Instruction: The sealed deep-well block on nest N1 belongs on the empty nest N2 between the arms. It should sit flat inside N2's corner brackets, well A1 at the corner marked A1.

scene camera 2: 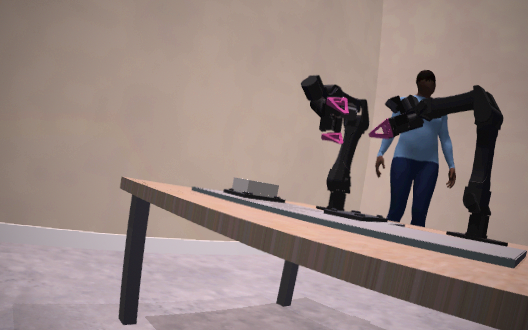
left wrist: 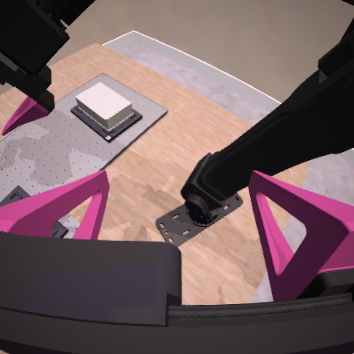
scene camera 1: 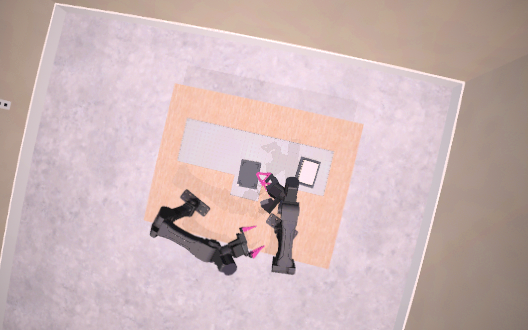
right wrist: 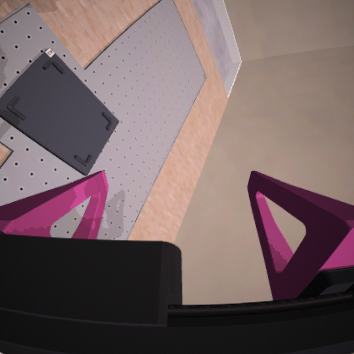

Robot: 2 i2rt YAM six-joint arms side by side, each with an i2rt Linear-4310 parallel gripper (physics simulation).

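Places are measured from the left arm's base along level axes (x up, y back, z right), in metres.
Pixels of known places: left gripper, fingertip midpoint: (scene camera 2: pixel 369 134) (left wrist: pixel 178 178) (scene camera 1: pixel 260 235); right gripper, fingertip midpoint: (scene camera 2: pixel 344 129) (scene camera 1: pixel 260 178) (right wrist: pixel 177 178); left arm's base, origin of the base link: (scene camera 2: pixel 475 240) (scene camera 1: pixel 195 202); right arm's base, origin of the base link: (left wrist: pixel 200 212).
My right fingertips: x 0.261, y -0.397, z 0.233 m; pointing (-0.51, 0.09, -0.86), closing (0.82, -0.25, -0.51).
Note:
For each thing: its top centre in the pictures, then the offset to it from my right fingertips. "spot": a spot on its surface instead. Level surfaces: height alone.
- pale block, middle of its top: (left wrist: pixel 102 99) (scene camera 2: pixel 257 181) (scene camera 1: pixel 308 172) dx -0.194, dy -0.175, dz +0.195 m
- dark nest N1, surface spot: (left wrist: pixel 89 125) (scene camera 2: pixel 268 197) spot: dx -0.238, dy -0.145, dz +0.142 m
- dark nest N2, middle of its top: (right wrist: pixel 69 114) (left wrist: pixel 16 226) (scene camera 2: pixel 358 211) (scene camera 1: pixel 248 174) dx -0.230, dy +0.046, dz -0.073 m
- small white corner tag, surface spot: (right wrist: pixel 50 52) spot: dx -0.236, dy +0.138, dz -0.088 m
- grey perforated board, its level: dx -0.248 m
- wooden table, its level: dx -0.261 m
The pale block (scene camera 1: pixel 309 172) (scene camera 2: pixel 255 187) (left wrist: pixel 104 104) sits on the dark nest N1 (scene camera 2: pixel 270 198) (left wrist: pixel 89 125). The dark nest N2 (scene camera 1: pixel 249 174) (scene camera 2: pixel 355 216) (right wrist: pixel 60 115) is empty; four raised corner brackets and a small white corner tag (right wrist: pixel 50 52) show in the right wrist view. The tag's lettering is too small to read. My right gripper (scene camera 1: pixel 260 176) (scene camera 2: pixel 344 128) (right wrist: pixel 177 178) is open and empty, high above the table, near N2's right edge in scene camera 1. My left gripper (scene camera 1: pixel 259 237) (scene camera 2: pixel 371 134) (left wrist: pixel 178 178) is open and empty, raised, away from both nests.
Both nests stand on a grey perforated board (scene camera 1: pixel 210 145) (scene camera 2: pixel 450 239) (right wrist: pixel 150 85) on the wooden table (scene camera 1: pixel 200 102) (scene camera 2: pixel 165 192). My right arm (scene camera 1: pixel 286 230) stands beside the left gripper and crosses the left wrist view. A person (scene camera 2: pixel 417 135) stands behind the arms.

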